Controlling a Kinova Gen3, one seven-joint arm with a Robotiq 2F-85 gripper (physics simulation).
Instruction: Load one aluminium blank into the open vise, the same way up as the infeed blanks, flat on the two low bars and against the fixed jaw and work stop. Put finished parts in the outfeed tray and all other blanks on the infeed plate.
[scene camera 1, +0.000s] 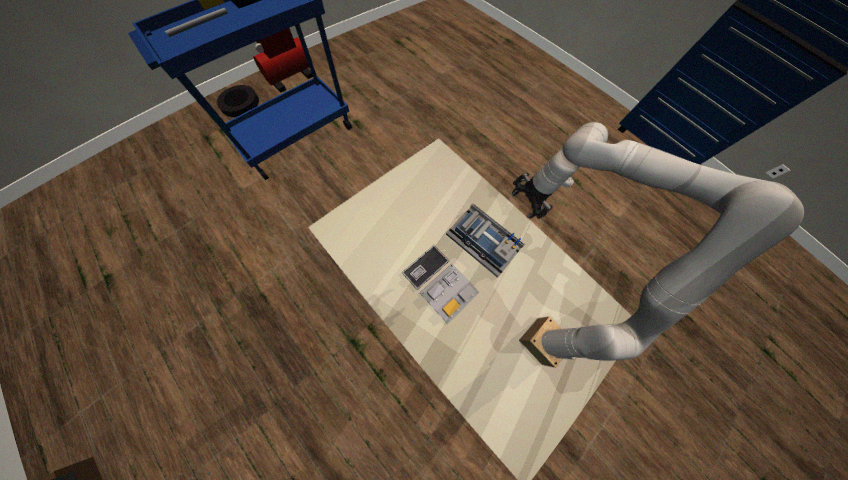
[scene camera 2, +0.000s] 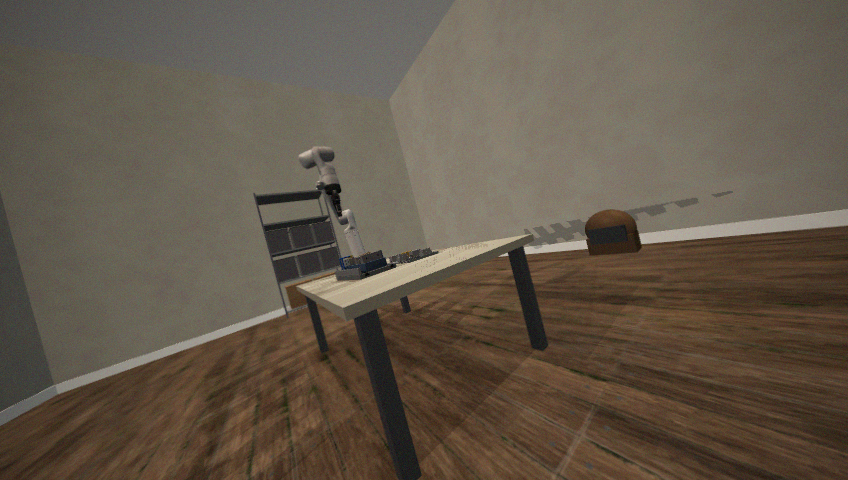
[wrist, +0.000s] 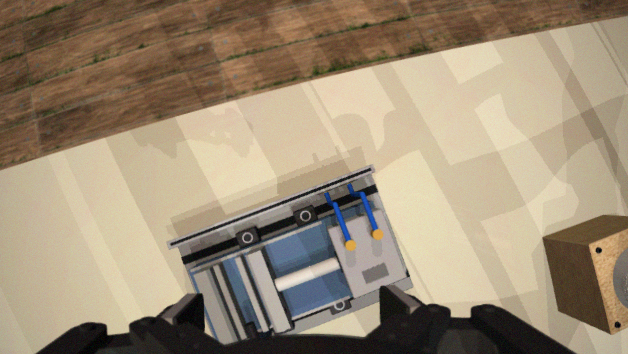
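Seen in the pictures: gripper, fingertip midpoint: (scene camera 1: 521, 205) (scene camera 2: 340, 214) (wrist: 292, 310); arm's base at its link origin: (scene camera 1: 552, 342) (scene camera 2: 359, 255).
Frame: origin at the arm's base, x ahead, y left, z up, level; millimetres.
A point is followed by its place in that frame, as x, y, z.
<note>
My gripper (scene camera 1: 524, 204) {447, -171, 224} (scene camera 2: 338, 212) {447, -171, 224} (wrist: 292, 310) {447, -171, 224} is open and empty, high above the table near the vise. The blue and grey vise (scene camera 1: 484, 237) {471, -118, -37} (scene camera 2: 364, 266) {593, -165, -51} (wrist: 367, 250) {372, -143, -1} has a pale rod and two blue levers with orange ends. Its jaws stand apart with no blank visible between them; the fingers hide part of it. The dark outfeed tray (scene camera 1: 435, 258) {545, 97, -91} holds one light part (scene camera 1: 417, 272) {544, 202, -70} with a rectangular outline. The grey infeed plate (scene camera 1: 464, 280) {391, 66, -89} bears grey pieces (scene camera 1: 436, 290) {435, 194, -53} (scene camera 1: 450, 277) {438, 110, -69} (scene camera 1: 468, 292) {344, 99, -53} and an orange block (scene camera 1: 451, 306) {348, 190, -54}. Their finer shape is too small to tell.
The arm stands on a wooden block (scene camera 1: 538, 342) {40, 42, 3} (wrist: 575, 270) {68, -23, -39} on the pale table (scene camera 1: 380, 220) {846, 172, -97} (scene camera 2: 440, 270) {1039, -85, -99} (wrist: 75, 210) {790, -283, -97}. A blue cart (scene camera 1: 238, 44) and blue drawer cabinet (scene camera 1: 726, 89) stand away from the table. A shelf rack (scene camera 2: 285, 197) stands behind the arm.
</note>
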